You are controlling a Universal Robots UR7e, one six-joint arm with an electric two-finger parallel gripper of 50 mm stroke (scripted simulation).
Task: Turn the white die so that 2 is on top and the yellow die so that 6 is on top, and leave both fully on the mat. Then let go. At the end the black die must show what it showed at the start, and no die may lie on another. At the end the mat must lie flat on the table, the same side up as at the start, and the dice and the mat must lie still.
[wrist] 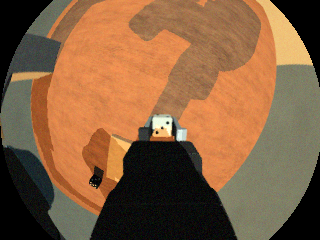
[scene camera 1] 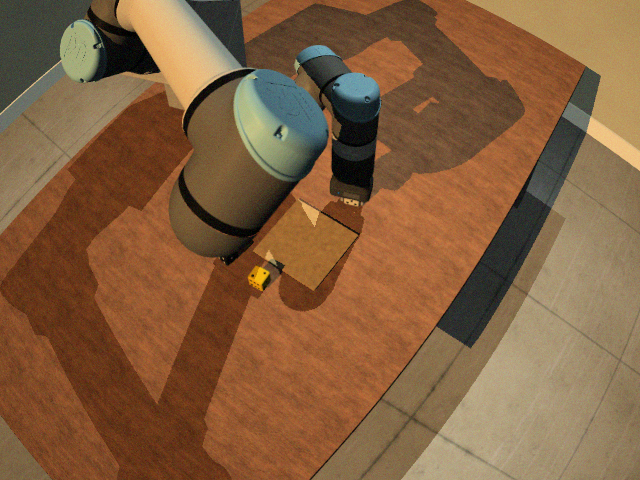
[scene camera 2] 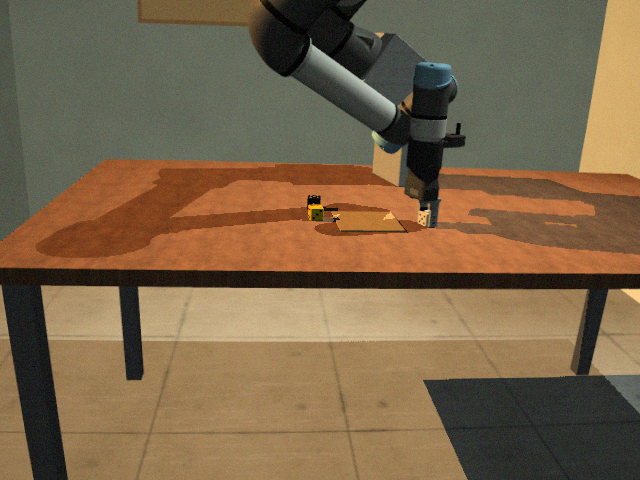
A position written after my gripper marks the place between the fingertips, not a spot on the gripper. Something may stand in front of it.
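My gripper [scene camera 2: 426, 224], [scene camera 1: 353, 198], [wrist: 162, 122]. Tan mat [scene camera 1: 306, 244], [scene camera 2: 347, 221].
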